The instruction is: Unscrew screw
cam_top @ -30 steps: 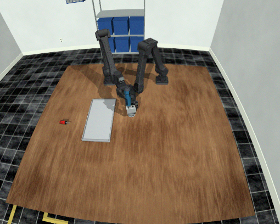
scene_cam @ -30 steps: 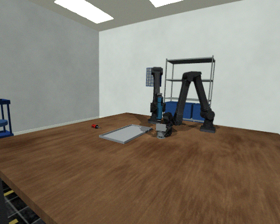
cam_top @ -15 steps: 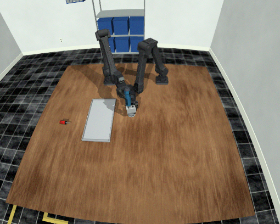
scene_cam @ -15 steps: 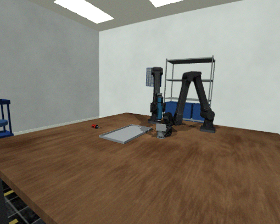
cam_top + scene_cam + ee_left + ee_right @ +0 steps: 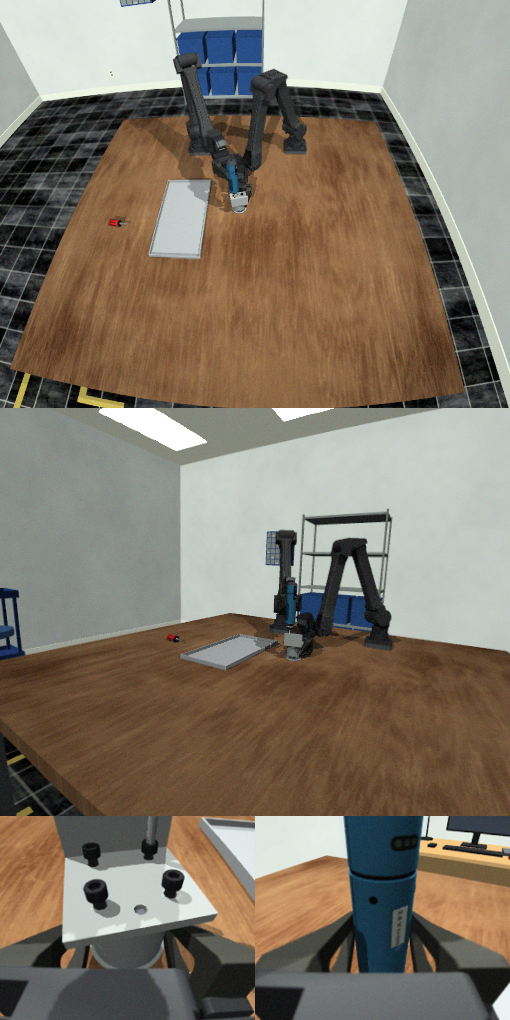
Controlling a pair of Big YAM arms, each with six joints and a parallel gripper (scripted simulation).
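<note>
Right now the grey bracket is 5 cm above my left hand. From my left hand the other things lie so: screw 5 cm above, 2 cm behind, 1 cm to the left; flat grey tray 26 cm to the right, 5 cm ahead, 2 cm below; small red-handled tool 56 cm to the right, 9 cm ahead, 1 cm below.
</note>
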